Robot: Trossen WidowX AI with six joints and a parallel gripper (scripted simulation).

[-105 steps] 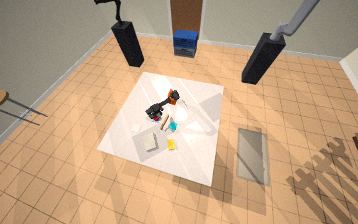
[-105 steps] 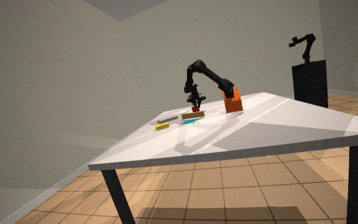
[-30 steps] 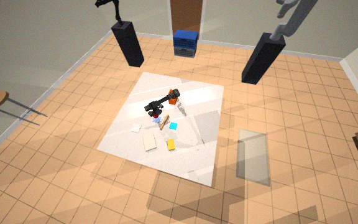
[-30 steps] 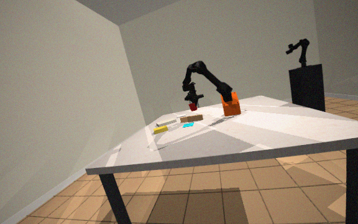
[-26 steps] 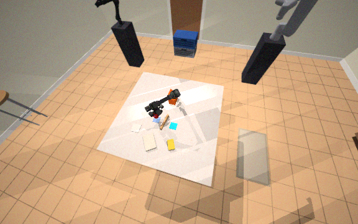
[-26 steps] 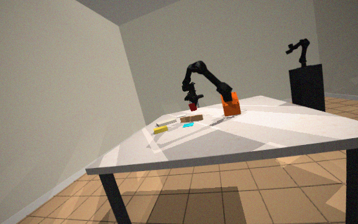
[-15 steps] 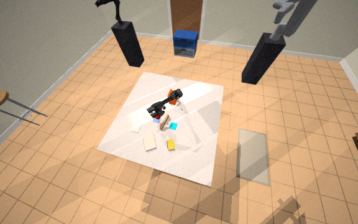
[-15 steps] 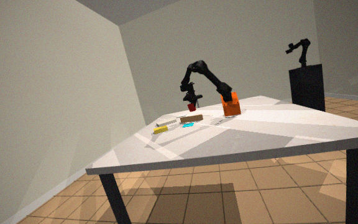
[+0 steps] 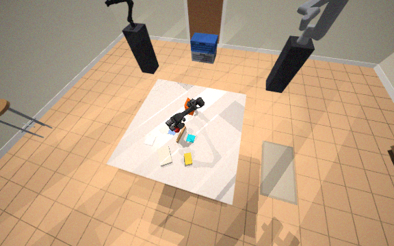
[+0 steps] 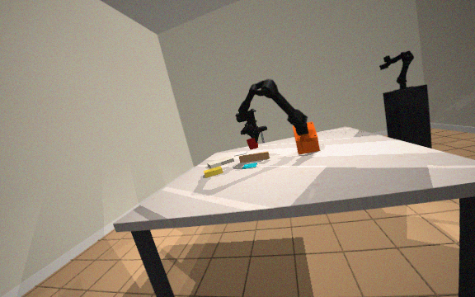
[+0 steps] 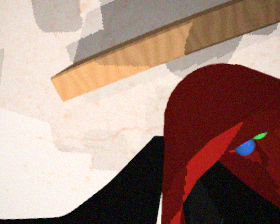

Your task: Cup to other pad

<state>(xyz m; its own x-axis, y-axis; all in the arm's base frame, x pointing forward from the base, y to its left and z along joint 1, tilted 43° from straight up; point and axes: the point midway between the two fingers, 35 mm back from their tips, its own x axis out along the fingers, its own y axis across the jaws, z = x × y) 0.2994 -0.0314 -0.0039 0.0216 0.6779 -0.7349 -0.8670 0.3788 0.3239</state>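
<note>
Right now the cyan pad is 50 mm ahead of my gripper tip, 140 mm to the left of it and 120 mm below it. From my gripper tip the other things lie so: wooden bar 30 mm ahead, 30 mm to the left, 100 mm below; cream flat slab 310 mm ahead, 60 mm to the right, 100 mm below; red cup 30 mm ahead, 20 mm to the right.
</note>
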